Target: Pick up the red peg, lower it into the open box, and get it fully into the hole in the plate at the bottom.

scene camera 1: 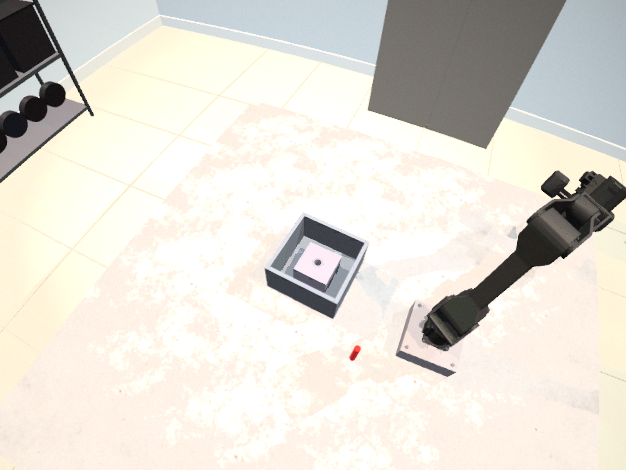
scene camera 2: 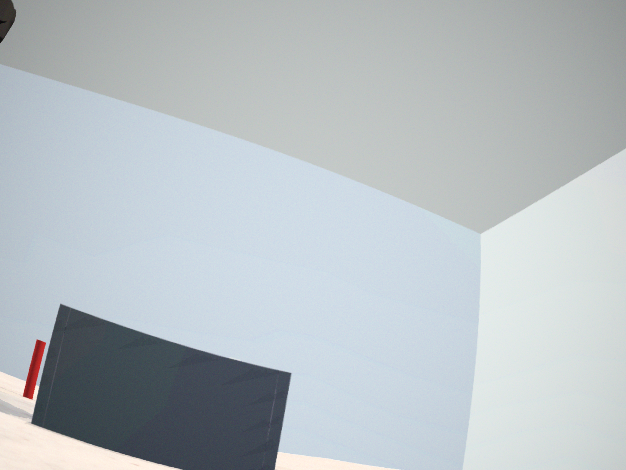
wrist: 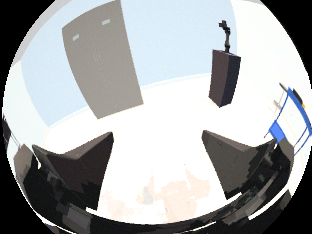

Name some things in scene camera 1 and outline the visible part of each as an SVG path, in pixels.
My gripper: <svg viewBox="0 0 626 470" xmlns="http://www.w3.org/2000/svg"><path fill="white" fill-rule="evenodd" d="M615 214L611 211L612 217L605 221L597 230L594 230L594 232L601 231L615 219ZM541 191L551 199L556 195L561 199L571 199L577 194L581 195L583 192L591 194L606 178L601 174L596 174L594 171L585 171L579 178L581 188L577 187L575 189L576 193L570 194L564 189L570 181L569 178L559 170L555 170L541 185Z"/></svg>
A grey box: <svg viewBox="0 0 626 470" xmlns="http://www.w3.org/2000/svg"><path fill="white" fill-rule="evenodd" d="M302 212L265 266L267 287L298 303L334 319L364 261L370 242ZM310 242L342 256L340 266L325 293L293 278L293 269Z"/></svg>
